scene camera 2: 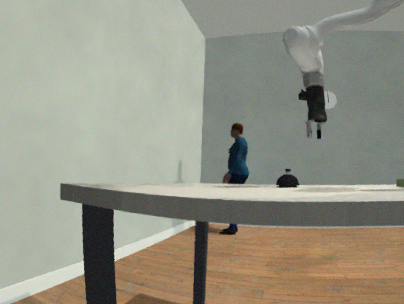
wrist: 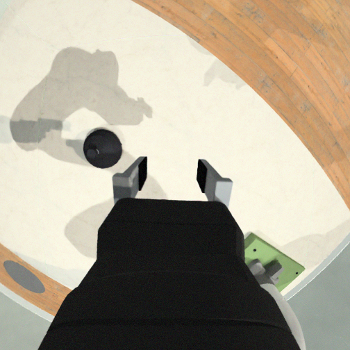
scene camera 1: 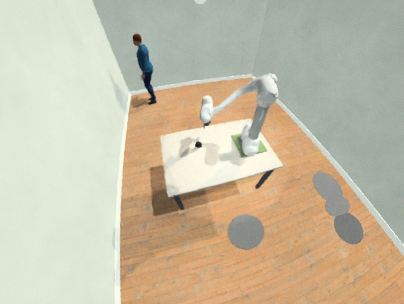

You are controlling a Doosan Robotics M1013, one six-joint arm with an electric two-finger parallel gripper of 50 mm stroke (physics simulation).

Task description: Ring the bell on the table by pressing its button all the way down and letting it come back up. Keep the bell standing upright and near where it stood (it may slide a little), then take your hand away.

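Places are measured from the arm's base along level axes (x ahead, y left, z up), in metres.
Pixels of known places: gripper, fingertip midpoint: (scene camera 2: 314, 138) (scene camera 1: 205, 127).
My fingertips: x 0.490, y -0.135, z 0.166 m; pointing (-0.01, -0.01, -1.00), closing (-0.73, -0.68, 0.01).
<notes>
Behind a point stands the place of what it marks.
A black dome-shaped bell (scene camera 1: 198, 144) @(x 0.590, y -0.004, z 0.014 m) (scene camera 2: 287, 180) @(x 0.584, y 0.012, z -0.002 m) (wrist: 102, 148) stands upright on the white table (scene camera 1: 225, 175) @(x 0.335, y 0.415, z -0.026 m) (scene camera 2: 150, 192) @(x 0.741, y 0.526, z -0.027 m) (wrist: 165, 65). Its small button (scene camera 2: 287, 170) @(x 0.588, y -0.016, z 0.033 m) (wrist: 91, 152) shows on top. My gripper (scene camera 1: 204, 127) @(x 0.490, y -0.135, z 0.166 m) (scene camera 2: 314, 134) @(x 0.490, y -0.135, z 0.166 m) (wrist: 171, 167) is open and empty, pointing down. It hangs well above the table top, higher than the bell and to its right in the second scene view. In the wrist view the bell lies to the left of the left finger and a little beyond the fingertips. The gripper and the bell are apart.
The arm's base stands on a green plate (scene camera 1: 238, 143) @(x 0.102, y 0.021, z 0.005 m) (scene camera 2: 400, 183) @(x 0.155, y -0.095, z -0.015 m) (wrist: 290, 263) at the table's right side. A person in a blue top (scene camera 1: 144, 60) (scene camera 2: 238, 155) stands on the floor beyond the table. Shadows of the arm fall across the table around the bell.
</notes>
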